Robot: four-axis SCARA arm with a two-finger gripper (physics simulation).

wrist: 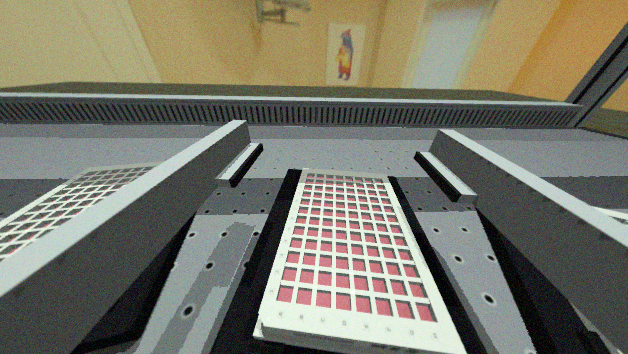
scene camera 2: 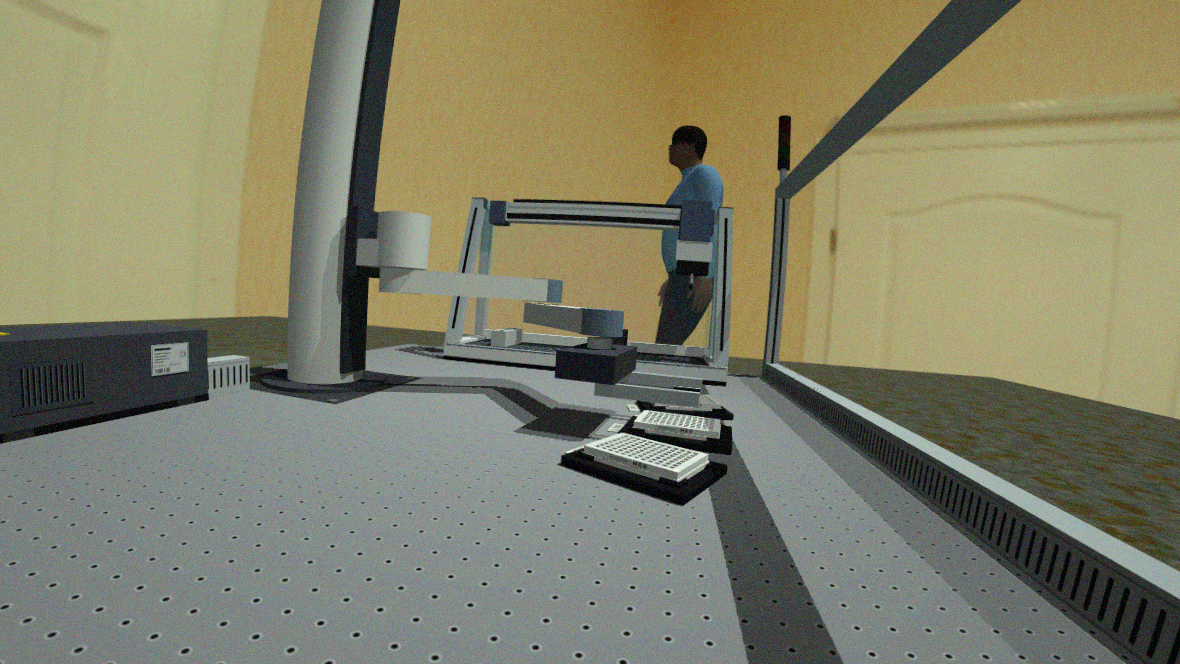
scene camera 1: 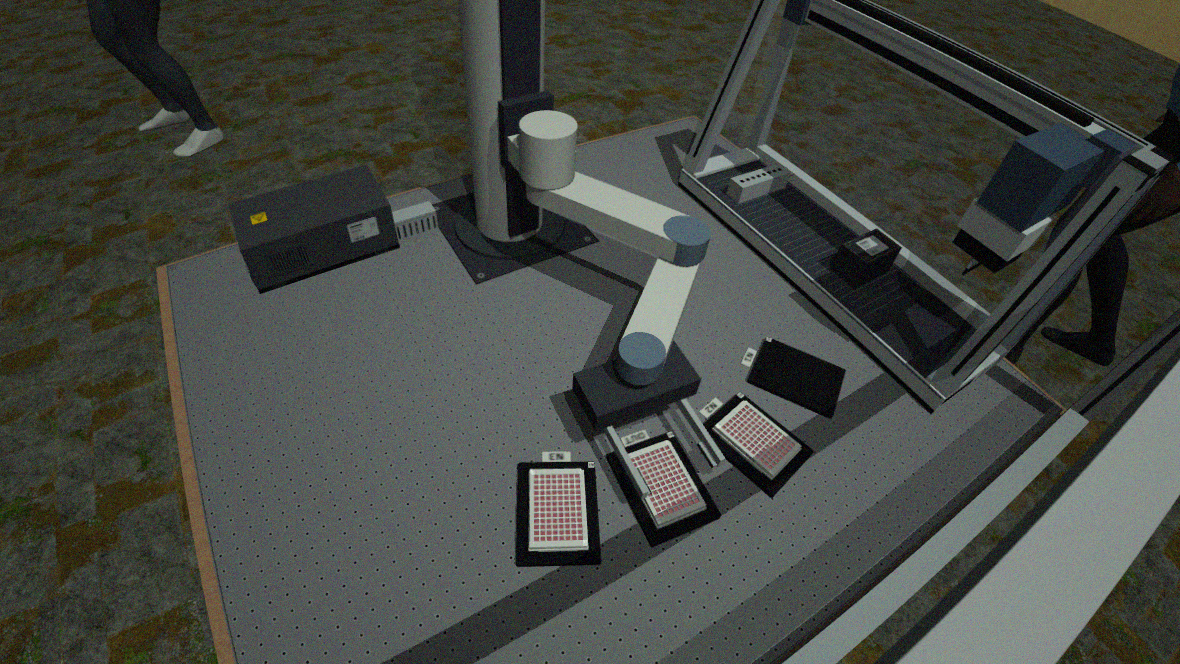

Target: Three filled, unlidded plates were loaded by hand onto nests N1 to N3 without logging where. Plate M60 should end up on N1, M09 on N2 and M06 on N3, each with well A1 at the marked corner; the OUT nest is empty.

Scene:
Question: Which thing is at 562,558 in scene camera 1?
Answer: A nest N3.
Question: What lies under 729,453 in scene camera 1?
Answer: A nest N2.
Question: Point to a dark box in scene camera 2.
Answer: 121,352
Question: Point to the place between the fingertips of my gripper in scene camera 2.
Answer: At 700,391

